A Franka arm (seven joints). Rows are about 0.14 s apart.
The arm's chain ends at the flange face. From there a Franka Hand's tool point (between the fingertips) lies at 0.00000 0.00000 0.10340 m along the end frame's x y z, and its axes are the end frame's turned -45 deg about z.
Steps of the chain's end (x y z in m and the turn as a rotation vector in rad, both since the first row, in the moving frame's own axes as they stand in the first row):
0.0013 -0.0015 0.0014 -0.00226 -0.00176 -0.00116
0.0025 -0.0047 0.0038 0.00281 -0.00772 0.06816
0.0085 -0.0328 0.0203 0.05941 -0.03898 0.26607
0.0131 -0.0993 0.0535 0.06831 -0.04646 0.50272
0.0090 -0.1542 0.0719 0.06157 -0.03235 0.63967
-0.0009 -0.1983 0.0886 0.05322 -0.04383 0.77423
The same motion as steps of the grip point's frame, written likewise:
0.0017 -0.0001 0.0014 -0.00035 -0.00284 -0.00116
0.0048 -0.0023 0.0038 0.00745 -0.00347 0.06816
0.0316 -0.0241 0.0200 0.06957 0.01445 0.26607
0.0831 -0.0686 0.0532 0.08115 0.01545 0.50272
0.1195 -0.1084 0.0717 0.06641 0.02066 0.63967
0.1428 -0.1470 0.0884 0.06862 0.00664 0.77423

